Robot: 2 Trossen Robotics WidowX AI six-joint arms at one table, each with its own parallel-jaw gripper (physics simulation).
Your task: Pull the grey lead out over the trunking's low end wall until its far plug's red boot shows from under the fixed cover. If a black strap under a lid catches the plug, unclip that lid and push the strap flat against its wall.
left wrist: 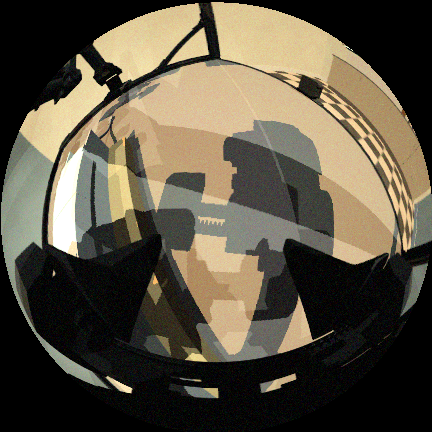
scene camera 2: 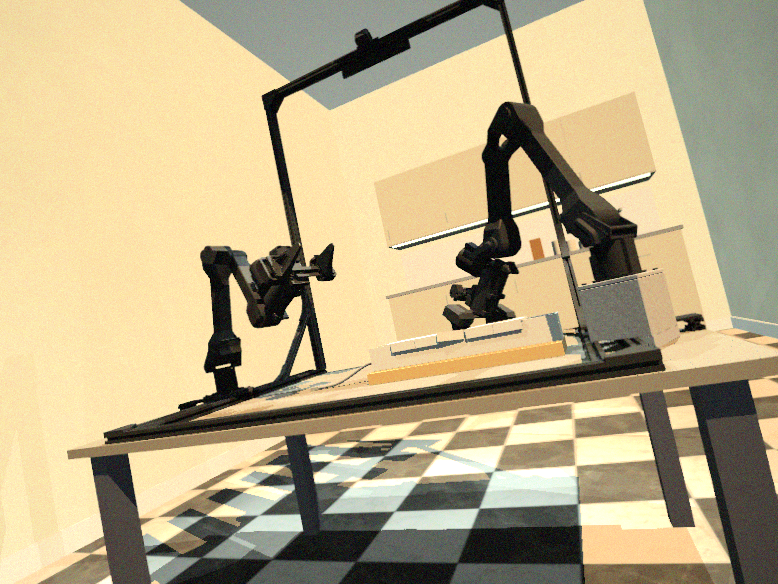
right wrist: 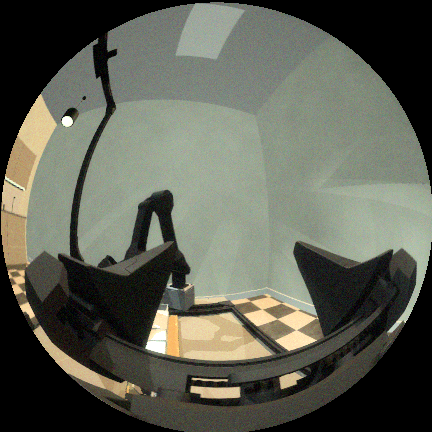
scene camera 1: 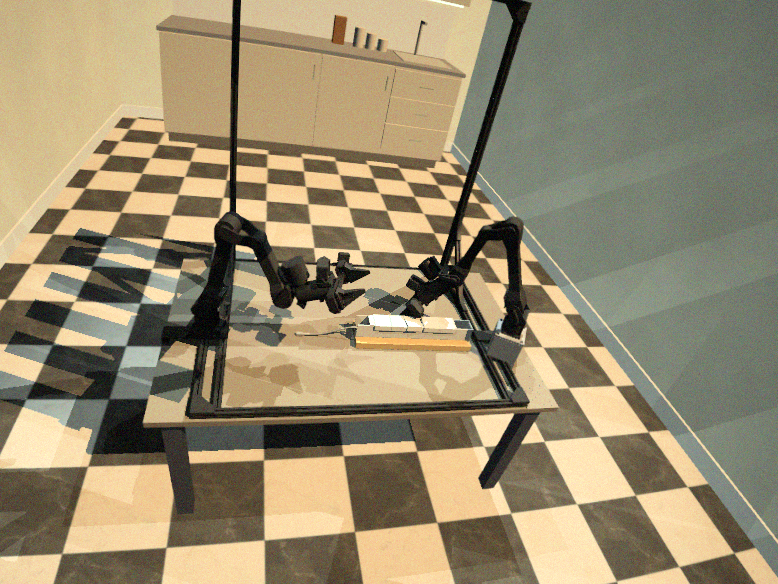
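Where they show: left gripper, between the fingertips: (left wrist: pixel 224 243) (scene camera 1: pixel 402 310); right gripper, between the fingertips: (scene camera 2: pixel 317 244) (right wrist: pixel 237 248) (scene camera 1: pixel 367 280); left arm's base, origin of its link: (scene camera 2: pixel 619 277) (right wrist: pixel 178 285) (scene camera 1: pixel 511 330); right arm's base, origin of its link: (left wrist: pixel 116 87) (scene camera 2: pixel 227 391) (scene camera 1: pixel 206 322).
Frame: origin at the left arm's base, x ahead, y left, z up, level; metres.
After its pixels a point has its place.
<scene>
The pale trunking (scene camera 1: pixel 378 331) (scene camera 2: pixel 534 331) {x 0.161, y 0.037, z -0.066 m} lies across the table, white lids (scene camera 1: pixel 438 324) {x 0.237, y 0.060, z -0.036 m} on top; whether any is unclipped is unclear. In the left wrist view its lit top (left wrist: pixel 65 200) {x 0.395, y 0.125, z -0.037 m} is at the far left. The grey lead (scene camera 1: pixel 314 333) {x 0.602, y 0.247, z -0.106 m} (scene camera 2: pixel 348 375) {x 0.552, y 0.222, z -0.092 m} runs out of its left end onto the table. No red boot or black strap can be made out. My left gripper (scene camera 1: pixel 413 309) {x 0.377, y -0.006, z -0.085 m} (left wrist: pixel 224 243) {x 0.377, y -0.006, z -0.085 m} is open, pointing down low behind the trunking's middle. My right gripper (scene camera 1: pixel 365 281) {x 0.449, y 0.295, z 0.200 m} (right wrist: pixel 237 248) {x 0.449, y 0.295, z 0.200 m} is open and empty, raised behind the trunking's left end, pointing right.
A yellow strip (scene camera 1: pixel 411 343) {x 0.298, y 0.139, z -0.090 m} (scene camera 2: pixel 465 363) {x 0.267, y 0.128, z -0.101 m} (right wrist: pixel 173 335) {x 0.237, y 0.099, z -0.090 m} runs along the trunking's front; another yellow strip (left wrist: pixel 120 185) {x 0.429, y 0.103, z -0.090 m} shows along its back. A grey box (scene camera 1: pixel 507 344) {x 0.000, y 0.050, z -0.022 m} (scene camera 2: pixel 622 308) {x -0.016, y 0.050, z -0.048 m} carries the left arm at the right. A black frame (scene camera 1: pixel 358 409) {x 0.353, y 0.477, z -0.095 m} (scene camera 2: pixel 377 405) {x 0.201, y 0.389, z -0.108 m} borders the table.
</scene>
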